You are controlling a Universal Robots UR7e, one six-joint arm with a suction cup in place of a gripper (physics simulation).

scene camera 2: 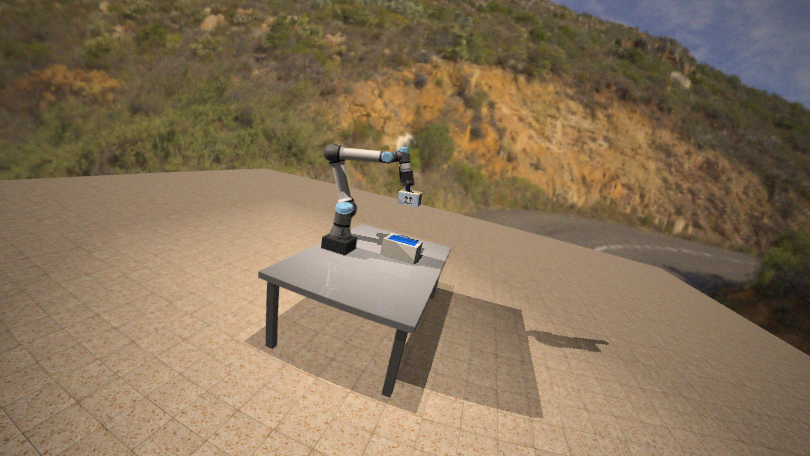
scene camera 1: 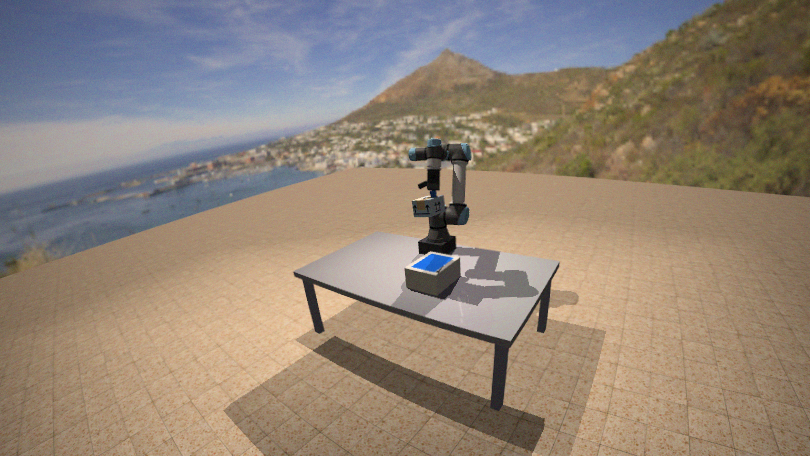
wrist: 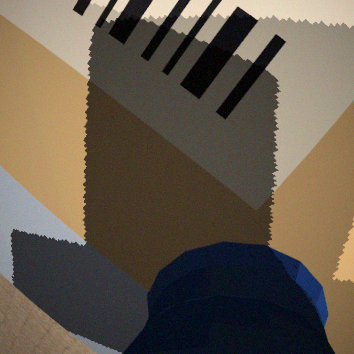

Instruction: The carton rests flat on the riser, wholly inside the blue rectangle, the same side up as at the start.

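Pixels of known places: end effector, tool point: (scene camera 2: 408,192) (scene camera 1: 433,198) (wrist: 208,274); arm's base, origin of the base link: (scene camera 2: 340,236) (scene camera 1: 438,238).
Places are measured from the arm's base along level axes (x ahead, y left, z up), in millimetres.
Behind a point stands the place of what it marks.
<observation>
The pale carton (scene camera 1: 426,207) {x 424, y 293, z 359 mm} (scene camera 2: 409,198) {x 374, y 198, z 348 mm}, with dark arrow marks pointing up on its sides, hangs high above the riser. In the wrist view, the carton's top (wrist: 165,180) {x 355, y 249, z 388 mm} shows tan tape, a pale label and black bars. My suction gripper (scene camera 1: 433,194) (scene camera 2: 408,188) (wrist: 235,280), with a dark blue cup, is on the carton's top and holds it. The grey-beige riser (scene camera 1: 421,280) {x 495, y 285, z -17 mm} (scene camera 2: 392,250) {x 343, y 158, z -32 mm} stands on the table. The blue rectangle (scene camera 1: 433,262) {x 371, y 266, z 34 mm} (scene camera 2: 403,240) {x 375, y 252, z 34 mm} shows on the riser's top, with a clear gap of air between it and the carton.
The grey table (scene camera 1: 357,260) {x 427, y -360, z -86 mm} (scene camera 2: 334,283) {x 305, y -490, z -86 mm} carries the riser and the arm's black base (scene camera 1: 436,245) {x 92, y 54, z -6 mm} (scene camera 2: 338,244) {x 55, y -97, z -24 mm}, which stands behind the riser in scene camera 1. Shadows of the arm fall across the table to the riser's right in that view.
</observation>
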